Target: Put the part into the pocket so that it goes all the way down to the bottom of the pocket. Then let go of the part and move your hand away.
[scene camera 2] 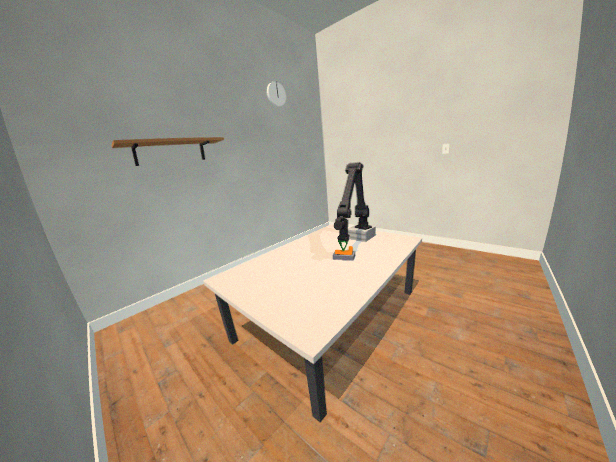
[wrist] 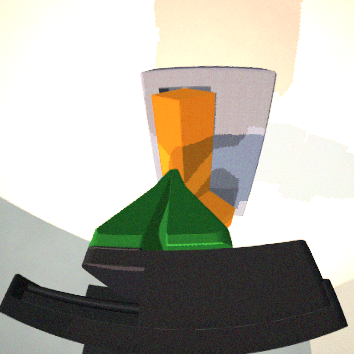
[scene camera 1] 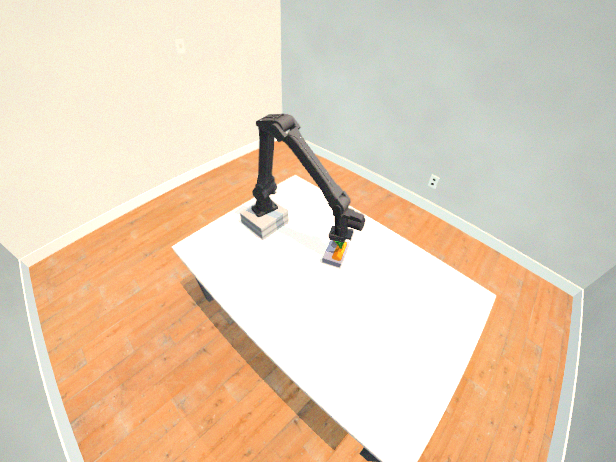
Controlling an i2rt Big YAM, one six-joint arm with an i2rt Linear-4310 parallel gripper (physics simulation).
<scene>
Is the gripper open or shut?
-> Shut.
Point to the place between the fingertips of the gripper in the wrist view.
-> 173,175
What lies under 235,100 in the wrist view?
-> A grey pocket block.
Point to an orange L-shaped part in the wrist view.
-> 183,117
</scene>
